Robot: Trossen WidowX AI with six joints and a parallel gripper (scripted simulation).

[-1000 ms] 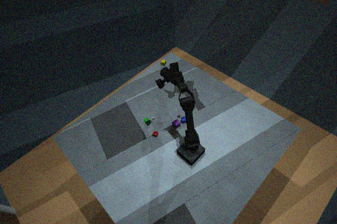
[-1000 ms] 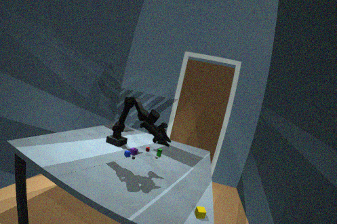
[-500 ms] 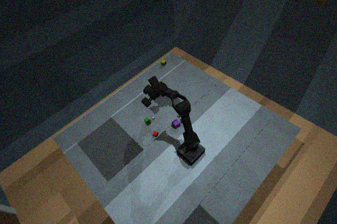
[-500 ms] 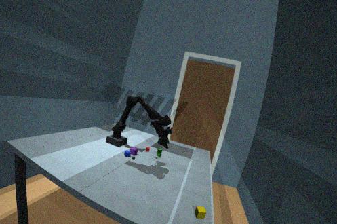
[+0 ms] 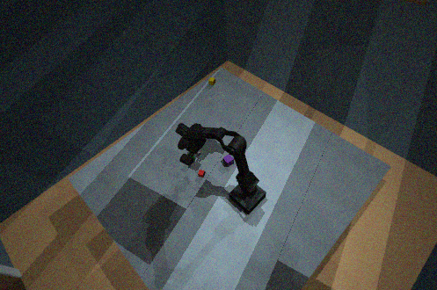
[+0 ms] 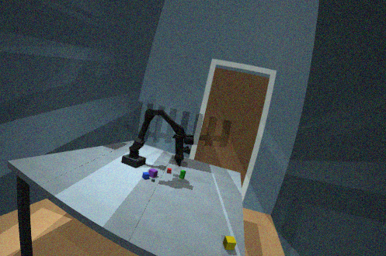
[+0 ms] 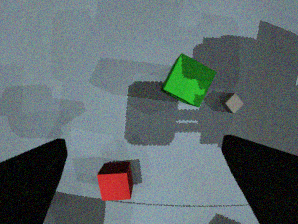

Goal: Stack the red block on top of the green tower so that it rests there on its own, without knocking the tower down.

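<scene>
Now: gripper tip 7 cm past the red block, 2 cm to the right of it and 8 cm above it. From my gripper tip the other things lie so: blue block: 17 cm behind, 20 cm to the right, 8 cm below; then purple block: 14 cm behind, 14 cm to the right, 7 cm below; then small white block: 4 cm ahead, 8 cm to the right, 9 cm below.
</scene>
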